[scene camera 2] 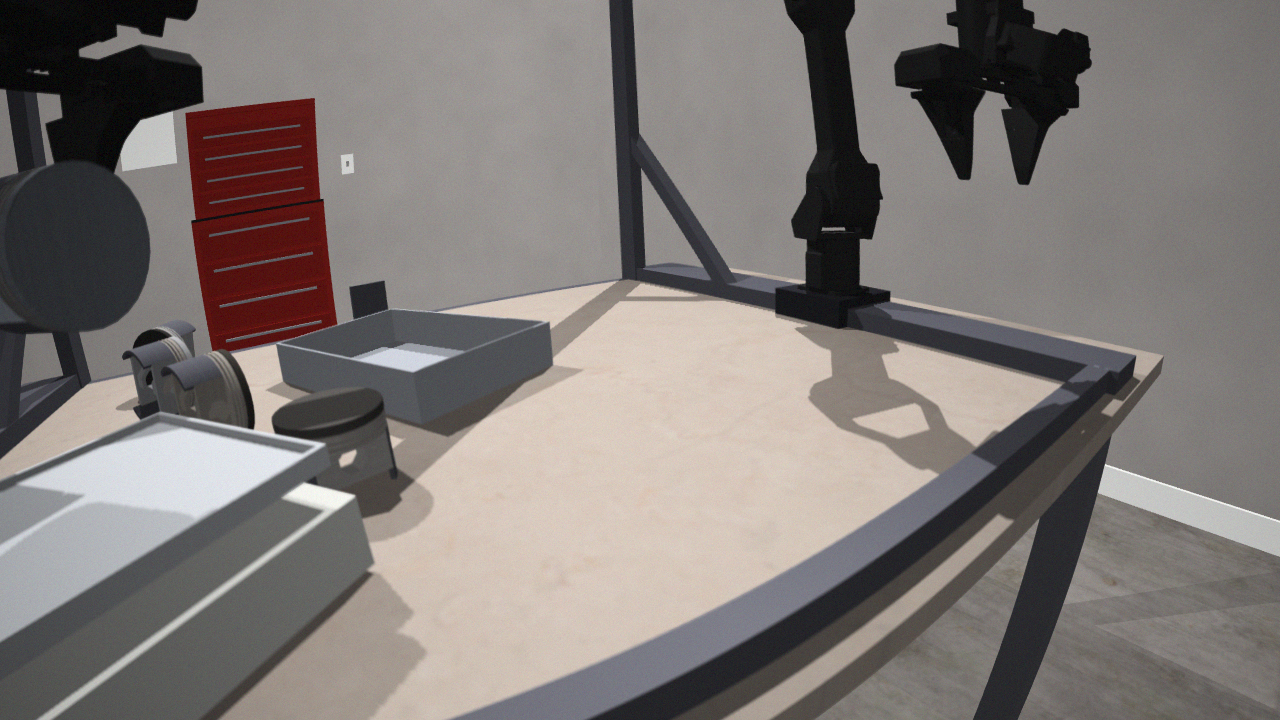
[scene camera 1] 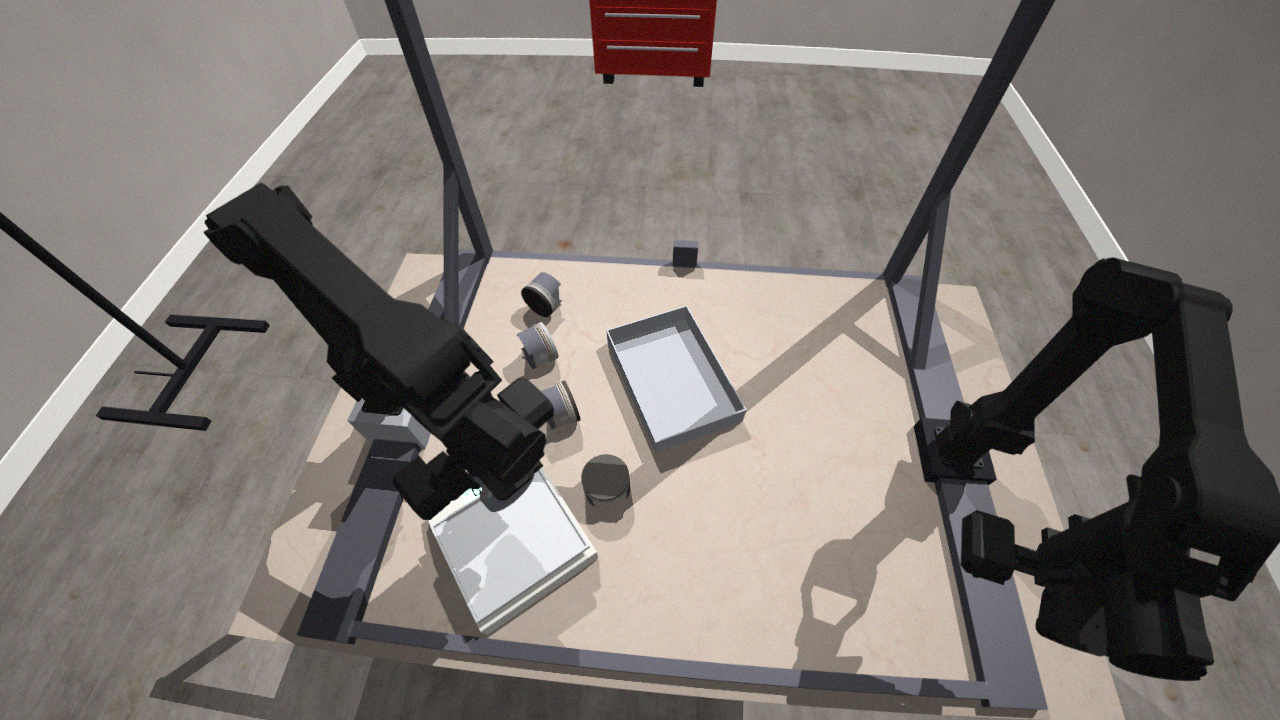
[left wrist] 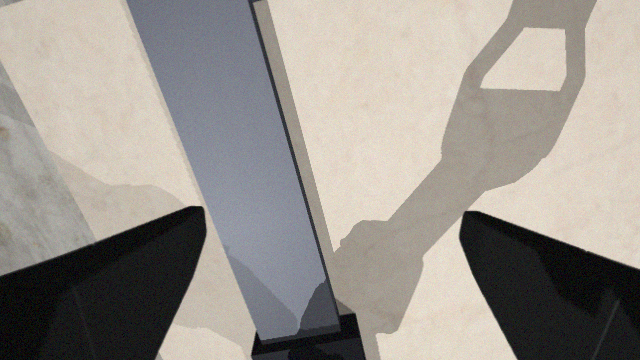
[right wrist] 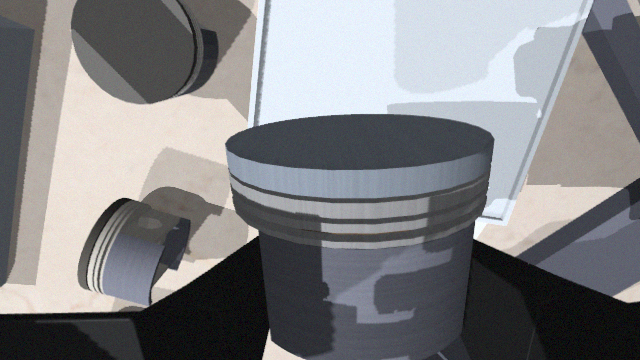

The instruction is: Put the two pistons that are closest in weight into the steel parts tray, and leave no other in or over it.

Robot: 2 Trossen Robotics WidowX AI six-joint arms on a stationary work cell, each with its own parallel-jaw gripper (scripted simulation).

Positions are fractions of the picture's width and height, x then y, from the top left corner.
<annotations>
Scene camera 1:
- my right gripper: 0.39, 0.65
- steel parts tray: 0.53, 0.55
</annotations>
